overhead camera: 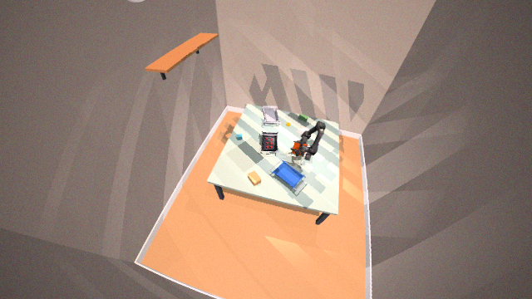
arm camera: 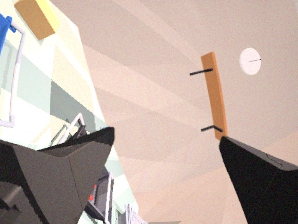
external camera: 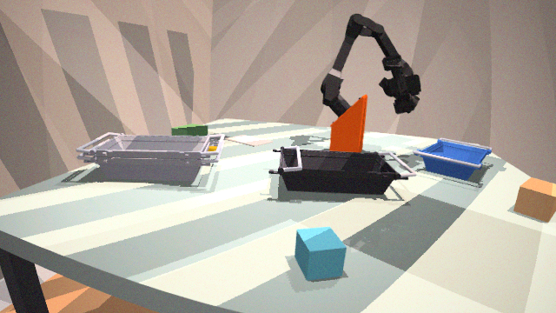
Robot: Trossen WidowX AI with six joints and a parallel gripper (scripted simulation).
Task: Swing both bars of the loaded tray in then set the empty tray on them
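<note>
The blue tray lies 40 mm behind my gripper tip, 200 mm to the left of it and 210 mm below it. From my gripper tip the other things lie so: orange block 280 mm ahead, 330 mm to the left, 230 mm below; then green block 70 mm behind, 740 mm to the right, 240 mm below; then cyan cube 610 mm ahead, 150 mm to the right, 240 mm below.
</note>
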